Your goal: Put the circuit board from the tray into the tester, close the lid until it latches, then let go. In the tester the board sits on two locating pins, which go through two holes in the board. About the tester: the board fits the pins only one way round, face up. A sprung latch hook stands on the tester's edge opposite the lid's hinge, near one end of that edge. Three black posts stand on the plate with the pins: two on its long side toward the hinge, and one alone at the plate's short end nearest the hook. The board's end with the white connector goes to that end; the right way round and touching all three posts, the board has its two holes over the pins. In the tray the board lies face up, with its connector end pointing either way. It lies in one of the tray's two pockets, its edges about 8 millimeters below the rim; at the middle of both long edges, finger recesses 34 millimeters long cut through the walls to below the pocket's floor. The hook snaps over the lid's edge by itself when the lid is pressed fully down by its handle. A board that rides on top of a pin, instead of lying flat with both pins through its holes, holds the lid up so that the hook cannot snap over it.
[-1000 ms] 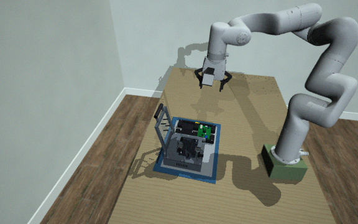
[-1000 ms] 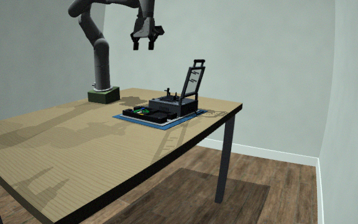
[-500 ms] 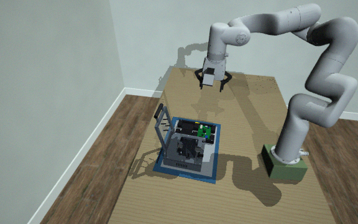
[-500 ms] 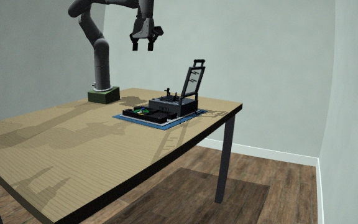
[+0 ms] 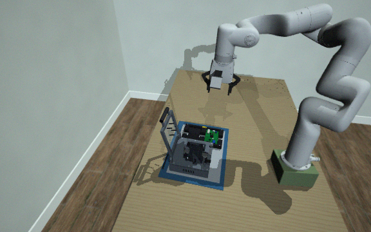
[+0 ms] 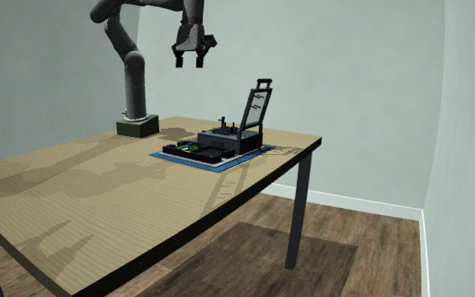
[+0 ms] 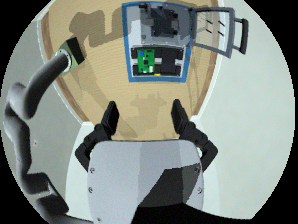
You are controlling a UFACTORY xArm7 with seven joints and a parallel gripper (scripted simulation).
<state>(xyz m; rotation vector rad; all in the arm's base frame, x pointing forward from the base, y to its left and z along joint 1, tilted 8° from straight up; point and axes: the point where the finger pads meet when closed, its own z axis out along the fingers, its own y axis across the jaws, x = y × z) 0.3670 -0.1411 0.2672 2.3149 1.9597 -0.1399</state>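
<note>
Now: hand 30 cm above the green circuit board. The rest, counted from my hand: lid: 21 cm ahead, 14 cm to the left, 13 cm below; tester plate: 25 cm below, 16 cm to the left, 10 cm ahead.
</note>
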